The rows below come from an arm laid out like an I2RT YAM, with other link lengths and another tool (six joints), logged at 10 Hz.
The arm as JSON. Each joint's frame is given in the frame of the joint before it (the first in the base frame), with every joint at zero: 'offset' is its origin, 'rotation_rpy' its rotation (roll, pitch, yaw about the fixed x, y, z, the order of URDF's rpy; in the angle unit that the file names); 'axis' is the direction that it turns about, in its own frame. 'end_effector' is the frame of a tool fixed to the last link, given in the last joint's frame.
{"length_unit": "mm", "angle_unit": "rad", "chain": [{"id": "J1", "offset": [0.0, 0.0, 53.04], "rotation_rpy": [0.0, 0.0, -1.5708], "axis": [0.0, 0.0, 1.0]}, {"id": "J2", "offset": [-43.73, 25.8, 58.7], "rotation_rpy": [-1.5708, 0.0, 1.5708], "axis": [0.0, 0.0, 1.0]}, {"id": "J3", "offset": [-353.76, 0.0, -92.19], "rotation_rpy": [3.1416, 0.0, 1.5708], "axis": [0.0, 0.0, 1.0]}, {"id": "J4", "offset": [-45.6, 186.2, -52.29], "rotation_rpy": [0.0, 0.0, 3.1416], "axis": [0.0, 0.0, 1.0]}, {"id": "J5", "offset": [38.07, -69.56, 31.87], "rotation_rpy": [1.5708, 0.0, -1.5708], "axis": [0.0, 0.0, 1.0]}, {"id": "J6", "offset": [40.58, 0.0, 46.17], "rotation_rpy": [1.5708, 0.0, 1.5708], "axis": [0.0, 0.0, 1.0]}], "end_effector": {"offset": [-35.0, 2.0, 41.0], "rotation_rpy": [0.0, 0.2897, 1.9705]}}
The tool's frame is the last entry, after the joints.
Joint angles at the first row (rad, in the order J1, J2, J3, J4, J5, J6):
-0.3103 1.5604 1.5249 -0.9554 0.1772 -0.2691
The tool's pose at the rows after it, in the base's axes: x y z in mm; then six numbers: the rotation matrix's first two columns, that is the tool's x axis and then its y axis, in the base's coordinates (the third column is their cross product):
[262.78, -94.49, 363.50, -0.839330, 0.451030, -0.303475, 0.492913, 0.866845, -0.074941]
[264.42, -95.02, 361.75, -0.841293, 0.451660, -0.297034, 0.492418, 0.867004, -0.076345]
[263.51, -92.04, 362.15, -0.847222, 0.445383, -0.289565, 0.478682, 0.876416, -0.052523]
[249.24, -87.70, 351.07, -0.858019, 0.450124, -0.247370, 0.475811, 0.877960, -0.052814]
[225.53, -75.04, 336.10, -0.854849, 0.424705, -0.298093, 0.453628, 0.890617, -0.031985]
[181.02, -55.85, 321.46, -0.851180, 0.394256, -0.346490, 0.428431, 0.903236, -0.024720]
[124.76, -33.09, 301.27, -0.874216, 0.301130, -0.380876, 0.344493, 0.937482, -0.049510]
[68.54, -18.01, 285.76, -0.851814, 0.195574, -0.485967, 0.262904, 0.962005, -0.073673]
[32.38, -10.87, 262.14, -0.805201, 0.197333, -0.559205, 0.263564, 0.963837, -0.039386]
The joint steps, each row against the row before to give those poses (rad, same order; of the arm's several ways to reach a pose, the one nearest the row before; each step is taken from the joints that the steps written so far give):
0.0000 0.0004 0.0001 0.0000 0.0000 0.0000
0.0000 0.0069 -0.0001 0.0000 0.0000 0.0000
0.0000 -0.0027 -0.0019 -0.0042 -0.0298 0.0000
-0.0038 -0.0286 -0.0724 0.0007 -0.0091 0.0000
0.0141 -0.1019 -0.1847 0.1389 -0.0168 -0.0058
0.0275 -0.1613 -0.1930 0.0836 0.0000 -0.0026
0.0594 -0.1972 -0.1732 0.0145 0.0042 -0.0447
0.0551 -0.2415 -0.1133 -0.0077 0.0035 -0.0540
0.0250 -0.1850 -0.1022 0.0016 -0.0009 0.0315

